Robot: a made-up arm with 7 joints.
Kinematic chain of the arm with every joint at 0, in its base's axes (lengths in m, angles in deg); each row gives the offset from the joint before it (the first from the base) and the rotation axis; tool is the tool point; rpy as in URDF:
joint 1: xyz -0.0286 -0.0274 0.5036 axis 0 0.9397 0.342
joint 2: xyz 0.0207 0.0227 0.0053 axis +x
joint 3: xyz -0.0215 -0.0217 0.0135 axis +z
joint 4: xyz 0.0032 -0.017 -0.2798 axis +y
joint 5: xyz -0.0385 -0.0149 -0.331 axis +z
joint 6: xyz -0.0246 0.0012 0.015 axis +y
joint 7: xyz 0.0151 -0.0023 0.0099 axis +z
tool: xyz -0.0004 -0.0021 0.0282 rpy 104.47 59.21 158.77
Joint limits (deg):
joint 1: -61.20..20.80
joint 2: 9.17..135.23
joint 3: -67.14..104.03
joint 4: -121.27..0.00
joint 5: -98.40..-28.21
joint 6: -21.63..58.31
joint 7: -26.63..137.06
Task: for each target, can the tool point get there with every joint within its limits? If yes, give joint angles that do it. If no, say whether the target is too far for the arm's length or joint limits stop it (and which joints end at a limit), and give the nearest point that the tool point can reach.
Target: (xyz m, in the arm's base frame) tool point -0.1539 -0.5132 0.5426
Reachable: no: joint limits stop it (at a limit: joint 1, joint 2, joint 3, joint 4, joint 5, joint 6) | nearest point 0.0673 -0.3113 0.4303 | short by 0.320 m
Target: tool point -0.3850 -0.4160 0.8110
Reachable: no: joint limits stop it (at a limit: joint 2, joint 4, joint 5, joint 6) | nearest point -0.2250 -0.0745 0.7338 | short by 0.385 m
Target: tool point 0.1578 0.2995 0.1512
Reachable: yes | joints -1.33 30.21 38.51 -54.34 -44.67 3.92 -4.57
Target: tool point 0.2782 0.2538 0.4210
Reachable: yes | joints -5.36 76.37 1.71 -93.40 -53.24 16.13 95.98
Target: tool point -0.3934 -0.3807 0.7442
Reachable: no: joint limits stop it (at a limit: joint 2, joint 4, joint 6) | nearest point -0.2485 -0.0671 0.7117 | short by 0.347 m
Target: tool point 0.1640 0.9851 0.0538
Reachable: no: too far | nearest point 0.0734 0.5179 0.2686 | short by 0.522 m
